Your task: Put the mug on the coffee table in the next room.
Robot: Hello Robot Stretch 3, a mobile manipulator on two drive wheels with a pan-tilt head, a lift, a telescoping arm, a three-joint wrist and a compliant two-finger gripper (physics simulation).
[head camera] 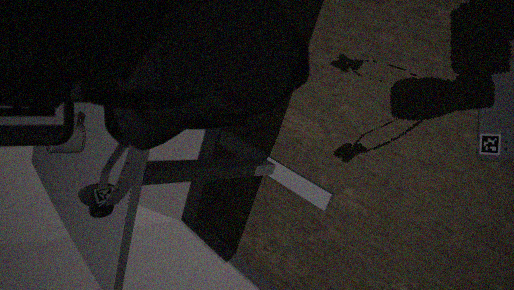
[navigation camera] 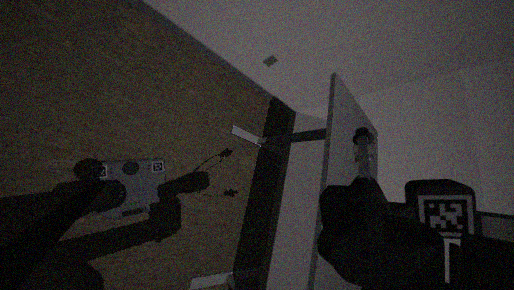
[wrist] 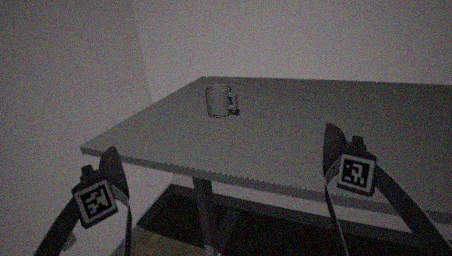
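Pixels of known places: gripper, fingertip midpoint: (head camera: 93, 118); robot's base, link origin: (navigation camera: 130, 167).
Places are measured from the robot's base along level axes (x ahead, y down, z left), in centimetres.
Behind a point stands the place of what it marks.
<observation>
The mug (wrist: 218, 101) (head camera: 68, 143) @[x 4.2, y -99.4, z -90.2 cm] stands upright near the far side of a grey table (wrist: 300, 125) (head camera: 100, 250) @[x 29.0, y -95.0, z -81.0 cm] (navigation camera: 350, 115) @[x 21.2, y -95.0, z -90.0 cm]. In the wrist view its handle points right. My gripper (wrist: 223, 154) @[x -0.6, y -113.6, z -39.9 cm] is open and empty, with its two fingers wide apart. The mug is ahead of the fingers, between them in the wrist view and touching neither. In the head view one fingertip shows over the table, and the dark wrist and arm hide the other. The mug does not show in the navigation view. A separate coffee table cannot be made out.
A table leg (wrist: 204, 200) stands under the near edge. Pale walls (wrist: 300, 40) meet behind the table. A white strip (head camera: 302, 185) (navigation camera: 245, 135) lies on the wooden floor (head camera: 400, 225) @[x 31.6, y 0.0, z -43.9 cm] (navigation camera: 150, 75) @[x 62.2, y 0.0, z -11.9 cm]. My base (navigation camera: 140, 180) @[x -6.9, y -16.0, z -4.1 cm] is on the floor. Dark shadows spread below the table.
</observation>
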